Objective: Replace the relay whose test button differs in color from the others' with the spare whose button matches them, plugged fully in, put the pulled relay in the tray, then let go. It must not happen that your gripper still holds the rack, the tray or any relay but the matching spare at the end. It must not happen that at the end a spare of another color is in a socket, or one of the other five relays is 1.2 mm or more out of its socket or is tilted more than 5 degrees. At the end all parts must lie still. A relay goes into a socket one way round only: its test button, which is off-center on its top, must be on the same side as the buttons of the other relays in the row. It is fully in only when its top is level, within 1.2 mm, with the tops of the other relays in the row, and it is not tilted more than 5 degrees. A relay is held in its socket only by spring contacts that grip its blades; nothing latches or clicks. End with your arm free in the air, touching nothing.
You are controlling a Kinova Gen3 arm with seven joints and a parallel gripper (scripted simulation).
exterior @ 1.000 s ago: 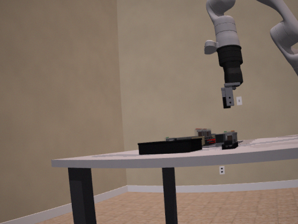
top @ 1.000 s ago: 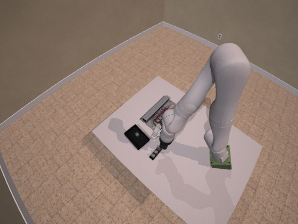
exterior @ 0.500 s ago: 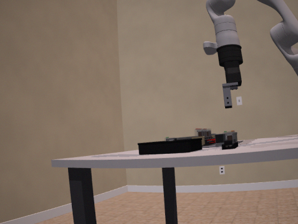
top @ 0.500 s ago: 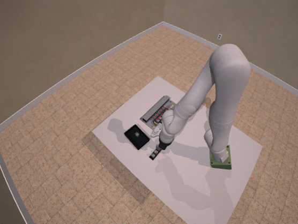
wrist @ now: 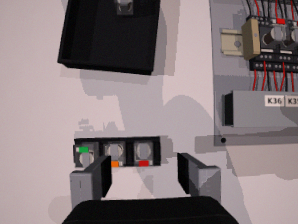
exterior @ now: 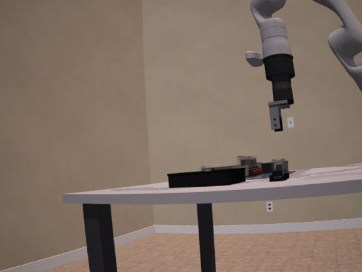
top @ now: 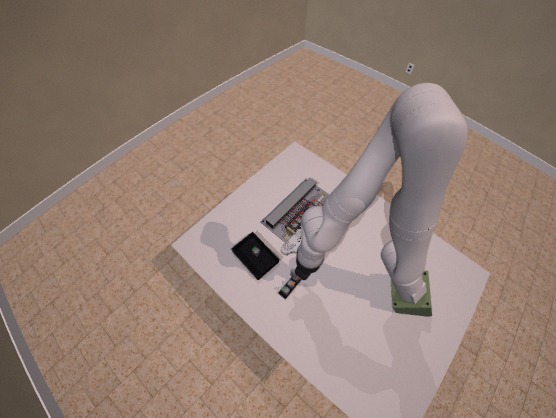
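Right now the spare holder is 130 mm below my hand, 30 mm to the left of it and 10 mm behind it. From my hand the other things lie so: relay panel (200 mm to the right, 200 mm ahead, 140 mm below); red wiring (190 mm to the right, 150 mm ahead, 120 mm below); black tray (160 mm ahead, 120 mm below, 90 mm to the left).
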